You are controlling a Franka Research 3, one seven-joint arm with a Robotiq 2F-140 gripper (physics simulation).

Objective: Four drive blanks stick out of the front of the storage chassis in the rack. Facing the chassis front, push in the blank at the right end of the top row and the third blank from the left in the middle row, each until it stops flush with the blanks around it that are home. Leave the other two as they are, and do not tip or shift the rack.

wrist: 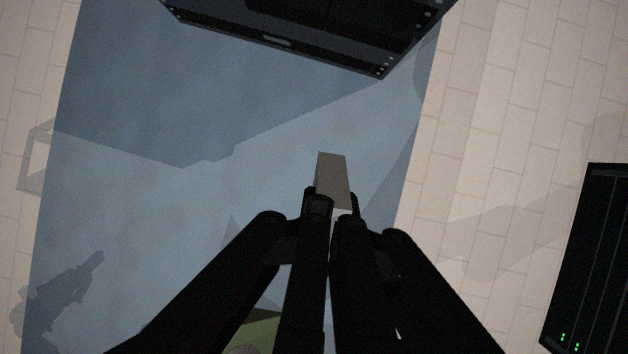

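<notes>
The lower part of the dark rack (300, 31) shows at the top of the wrist view, tilted in the picture, with rows of round holes along its side edges. The storage chassis rows and the four protruding drive blanks cannot be made out in this view. My gripper (327, 174) is shut and empty, its pale flat fingertip pads together. It is below the rack in the picture and apart from it.
A blue mat (150, 200) lies on the pale tiled floor (480, 165). A second dark cabinet (595, 260) with small green lights stands at the right edge. Part of a green object (258, 332) shows at the bottom, behind the finger links. Shadows fall across mat and floor.
</notes>
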